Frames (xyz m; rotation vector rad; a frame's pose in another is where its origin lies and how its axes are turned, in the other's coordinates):
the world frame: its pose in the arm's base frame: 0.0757 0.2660 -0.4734 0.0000 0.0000 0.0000
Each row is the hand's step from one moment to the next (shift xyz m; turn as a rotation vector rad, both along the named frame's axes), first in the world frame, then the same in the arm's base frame.
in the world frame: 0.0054 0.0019 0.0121 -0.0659 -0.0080 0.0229
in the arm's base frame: 0.0054 0.0019 0.0121 -0.0659 -0.0080 0.0229
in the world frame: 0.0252 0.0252 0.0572 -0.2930 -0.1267 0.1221
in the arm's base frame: 0.0252 0.0252 0.0572 -0.2930 -0.1267 0.1221
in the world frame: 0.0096 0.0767 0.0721 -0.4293 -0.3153 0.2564
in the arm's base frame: 0.0096 0.0767 0.0721 -0.4293 -0.3153 0.2564
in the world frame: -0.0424 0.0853 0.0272 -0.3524 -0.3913 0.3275
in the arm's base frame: -0.0424 0.0853 0.0272 -0.3524 -0.3913 0.3275
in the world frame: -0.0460 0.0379 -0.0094 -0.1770 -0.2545 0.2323
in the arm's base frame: -0.0460 0.0379 -0.0094 -0.1770 -0.2545 0.2323
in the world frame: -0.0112 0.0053 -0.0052 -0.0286 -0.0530 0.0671
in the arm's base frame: -0.0112 0.0053 -0.0052 -0.0286 -0.0530 0.0671
